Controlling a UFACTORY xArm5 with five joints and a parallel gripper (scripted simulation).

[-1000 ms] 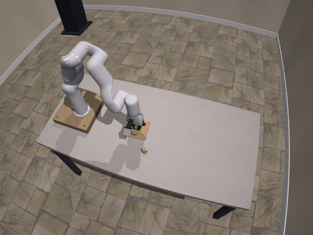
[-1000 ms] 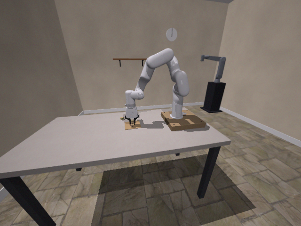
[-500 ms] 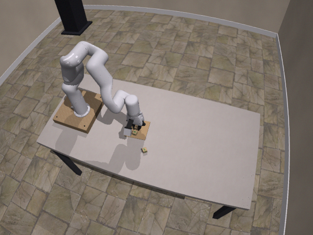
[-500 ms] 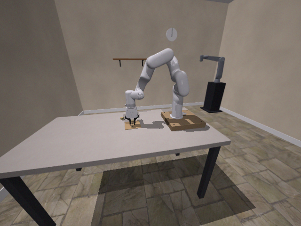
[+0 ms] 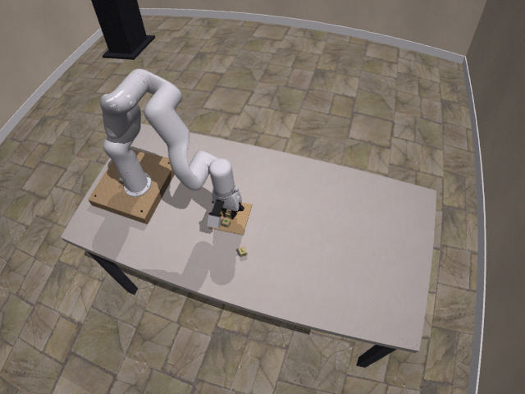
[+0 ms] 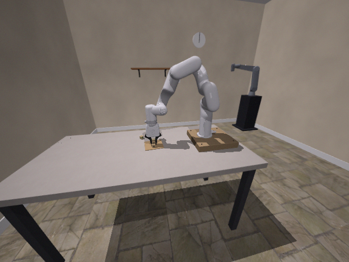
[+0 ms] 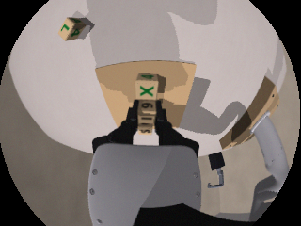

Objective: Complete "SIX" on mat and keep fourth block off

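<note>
Right now the tan mat is 30 mm below my hand.
</note>
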